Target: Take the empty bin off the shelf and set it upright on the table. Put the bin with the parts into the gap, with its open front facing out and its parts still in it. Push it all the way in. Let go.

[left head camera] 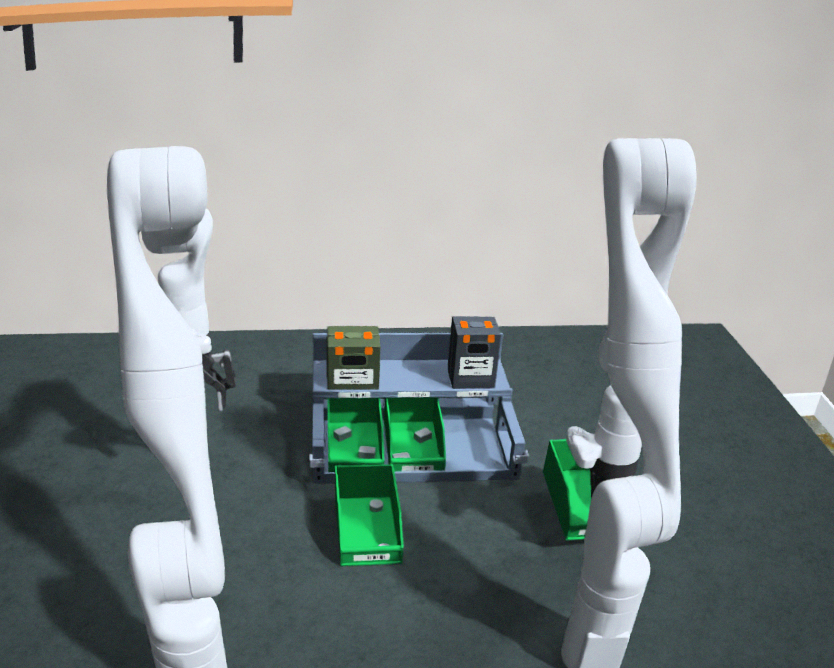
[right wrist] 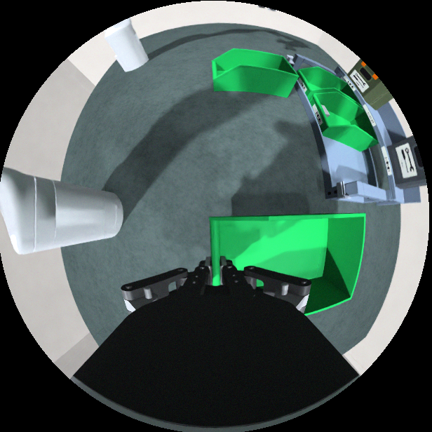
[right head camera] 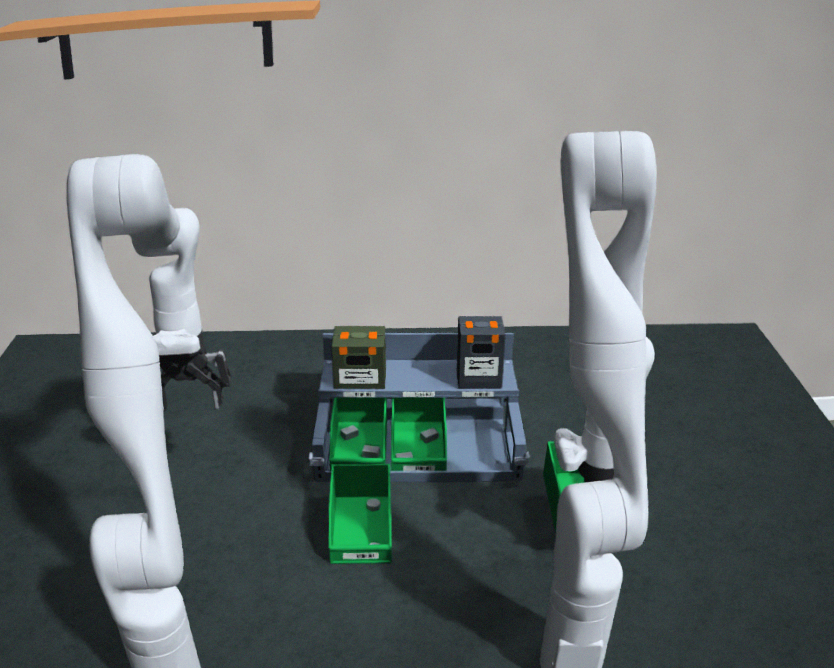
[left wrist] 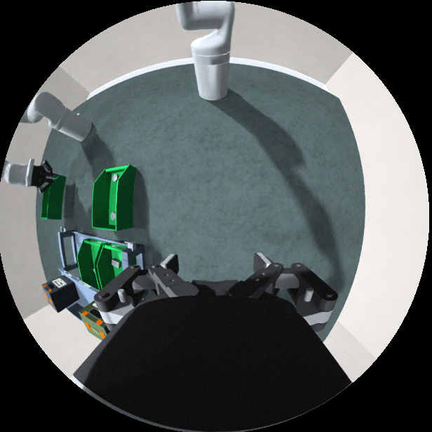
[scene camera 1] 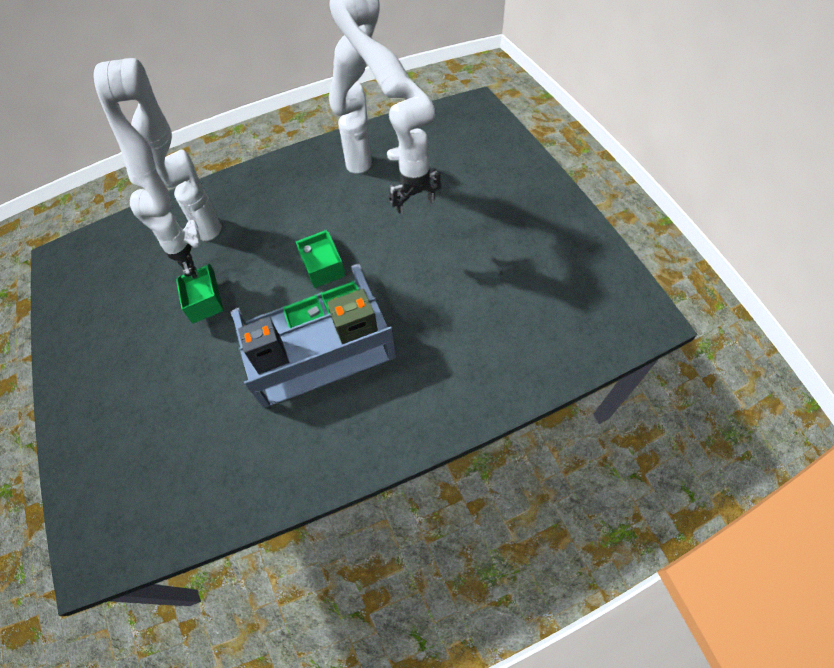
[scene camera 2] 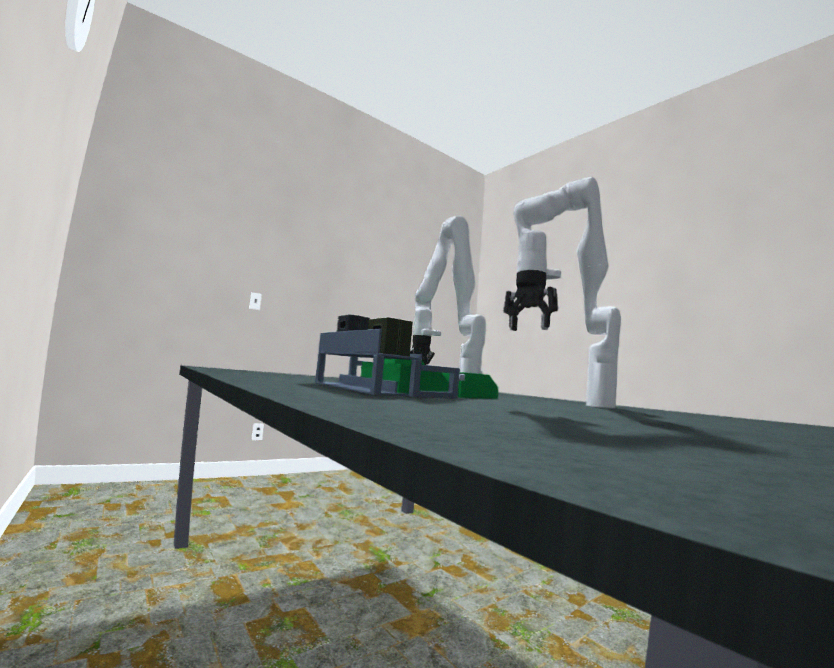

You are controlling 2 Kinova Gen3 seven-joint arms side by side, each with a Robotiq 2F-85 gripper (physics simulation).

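Places are measured from the left arm's base along level axes (x ahead, y left, z up), in metres.
Pixels of known places: left gripper, fingertip midpoint: [right head camera: 190,407] [scene camera 1: 415,206] [scene camera 2: 528,330]; right gripper, fingertip midpoint: [scene camera 1: 195,275]; left arm's base, origin of the base link: [scene camera 1: 358,164] [scene camera 2: 600,406]; right arm's base, origin of the base link: [left head camera: 591,655] [right head camera: 571,662] [scene camera 1: 208,230].
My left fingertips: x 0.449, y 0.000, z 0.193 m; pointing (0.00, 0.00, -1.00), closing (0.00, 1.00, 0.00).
For each thing: its top centre in the pictures, then the offset to it from my left fingertips. "pt": a spot on its surface instead.
- empty green bin, middle of its top: [right head camera: 585,470] [left head camera: 589,467] [scene camera 1: 192,280] [scene camera 2: 406,355] dx -0.136, dy -0.647, dz -0.069 m
- rack, surface spot: [left head camera: 487,476] pt dx +0.003, dy -0.516, dz -0.184 m
- green bin with parts, middle of its top: [left head camera: 368,496] [right head camera: 360,495] [scene camera 1: 316,246] [scene camera 2: 469,373] dx -0.105, dy -0.279, dz -0.118 m
- olive box, middle of its top: [left head camera: 353,334] [right head camera: 358,334] [scene camera 1: 350,306] [scene camera 2: 390,319] dx +0.218, dy -0.292, dz +0.006 m
- dark grey box, middle of its top: [right head camera: 481,324] [left head camera: 476,324] [scene camera 1: 256,333] [scene camera 2: 354,316] dx +0.194, dy -0.522, dz +0.031 m
My right gripper [right wrist: 215,263] [scene camera 1: 187,271] is shut on the front wall of the empty green bin [right wrist: 290,240] [scene camera 1: 199,307] [left head camera: 565,487], upright to the right of the rack [left head camera: 487,476] in the left head camera; whether its base touches the table is unclear. The gap [left head camera: 476,438] [right wrist: 350,167] is at the right end of the rack's lower shelf. The green bin with parts [left head camera: 356,528] [right head camera: 355,525] [scene camera 1: 321,260] [left wrist: 102,205] stands upright before the rack's left part, small grey parts inside. My left gripper [left wrist: 215,262] [scene camera 1: 415,202] [scene camera 2: 529,325] is open and empty, high above the table.
Two green bins with grey parts [left head camera: 353,417] [left head camera: 416,417] fill the lower shelf left of the gap. An olive box [left head camera: 353,361] and a dark grey box [left head camera: 475,354] stand on the upper shelf. The rack's side arm [left head camera: 509,434] borders the gap on the right.
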